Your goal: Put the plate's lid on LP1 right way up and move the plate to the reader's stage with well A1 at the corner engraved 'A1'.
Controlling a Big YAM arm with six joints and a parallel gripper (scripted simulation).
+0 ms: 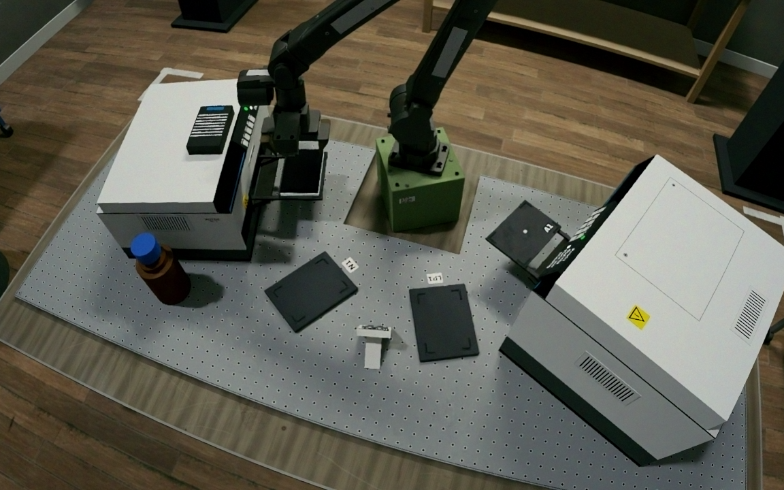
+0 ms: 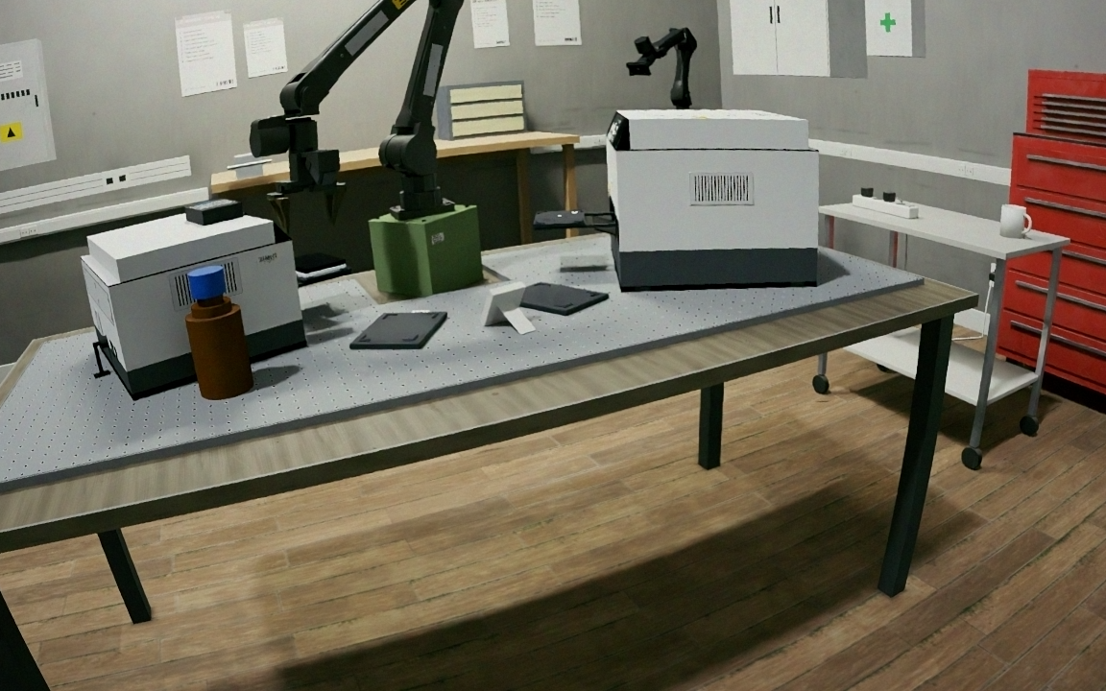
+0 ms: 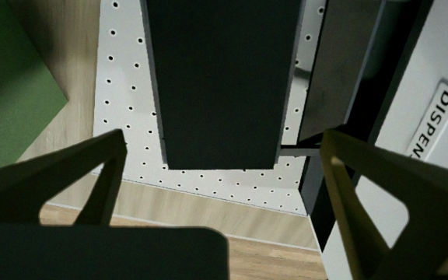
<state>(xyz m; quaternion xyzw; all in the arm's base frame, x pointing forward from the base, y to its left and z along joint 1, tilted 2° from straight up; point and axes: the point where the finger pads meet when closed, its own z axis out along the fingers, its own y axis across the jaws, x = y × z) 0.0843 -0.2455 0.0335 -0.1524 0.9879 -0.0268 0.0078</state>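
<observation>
Right now my hand is 70 mm above the dark lid and 10 mm past it. From my hand the other things lie so: brown capped bottle (320 mm ahead, 200 mm to the right, 50 mm below); well plate (80 mm below, 10 mm behind); N1 nest (230 mm ahead, 160 mm below, 100 mm to the left).
</observation>
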